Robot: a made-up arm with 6 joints.
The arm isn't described. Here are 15 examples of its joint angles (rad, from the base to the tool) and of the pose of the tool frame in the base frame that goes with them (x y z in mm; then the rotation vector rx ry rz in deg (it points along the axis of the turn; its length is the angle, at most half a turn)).
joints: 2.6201 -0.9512 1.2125 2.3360 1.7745 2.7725
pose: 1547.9 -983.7 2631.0 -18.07 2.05 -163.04
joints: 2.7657 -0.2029 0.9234 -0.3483 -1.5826 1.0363
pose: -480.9 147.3 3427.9 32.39 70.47 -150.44
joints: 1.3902 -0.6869 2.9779 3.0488 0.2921 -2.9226
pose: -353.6 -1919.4 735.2 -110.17 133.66 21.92
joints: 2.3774 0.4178 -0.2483 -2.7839 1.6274 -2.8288
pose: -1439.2 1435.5 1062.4 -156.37 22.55 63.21
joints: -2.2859 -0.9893 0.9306 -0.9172 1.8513 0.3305
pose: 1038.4 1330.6 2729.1 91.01 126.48 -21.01
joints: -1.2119 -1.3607 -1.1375 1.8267 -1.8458 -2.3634
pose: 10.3 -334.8 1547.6 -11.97 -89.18 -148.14
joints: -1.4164 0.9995 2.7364 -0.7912 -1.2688 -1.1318
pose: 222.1 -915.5 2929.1 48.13 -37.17 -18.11
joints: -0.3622 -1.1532 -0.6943 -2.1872 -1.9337 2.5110
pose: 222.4 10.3 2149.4 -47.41 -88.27 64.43
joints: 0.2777 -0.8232 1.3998 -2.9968 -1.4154 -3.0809
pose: -1898.4 -524.0 2620.8 -11.80 151.47 14.35
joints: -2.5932 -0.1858 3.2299 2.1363 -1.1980 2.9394
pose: 1200.7 840.3 1303.1 -81.40 -47.12 108.60
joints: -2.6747 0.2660 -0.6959 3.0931 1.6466 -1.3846
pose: -1365.5 -694.6 794.7 68.25 40.26 -0.96
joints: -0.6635 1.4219 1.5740 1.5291 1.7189 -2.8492
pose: 2434.9 -1758.1 1345.0 58.44 33.10 54.58
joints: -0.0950 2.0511 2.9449 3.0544 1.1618 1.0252
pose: 2288.4 -208.8 1374.9 123.72 7.95 -16.92
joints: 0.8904 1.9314 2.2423 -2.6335 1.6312 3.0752
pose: 1856.3 2204.2 802.5 -44.08 59.06 15.55
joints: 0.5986 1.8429 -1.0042 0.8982 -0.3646 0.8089
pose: 16.9 -27.6 -337.8 46.92 -91.72 -102.77
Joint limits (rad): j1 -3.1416..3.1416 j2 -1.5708..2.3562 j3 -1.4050..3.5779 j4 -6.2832..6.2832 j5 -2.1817..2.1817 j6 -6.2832..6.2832
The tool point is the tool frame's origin. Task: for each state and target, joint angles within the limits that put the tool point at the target. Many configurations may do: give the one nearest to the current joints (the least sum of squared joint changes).
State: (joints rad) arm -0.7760 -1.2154 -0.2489 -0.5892 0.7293 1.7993
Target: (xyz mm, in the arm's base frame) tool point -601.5 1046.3 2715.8
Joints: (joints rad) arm -1.0825 -1.2739 0.2091 -0.5593 0.7152 1.7993
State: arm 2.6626 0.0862 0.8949 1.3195 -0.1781 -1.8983
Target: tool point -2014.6 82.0 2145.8
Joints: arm 3.1111 0.1074 0.0511 1.3059 -0.1846 -1.8983
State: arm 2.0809 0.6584 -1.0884 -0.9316 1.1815 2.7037
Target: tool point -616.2 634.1 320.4
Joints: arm 2.4397 0.4134 -1.2642 -0.9205 1.2101 2.7037
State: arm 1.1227 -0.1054 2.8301 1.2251 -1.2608 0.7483
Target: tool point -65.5 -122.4 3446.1
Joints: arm 0.5288 0.2530 2.1476 0.9285 -0.8990 0.7483
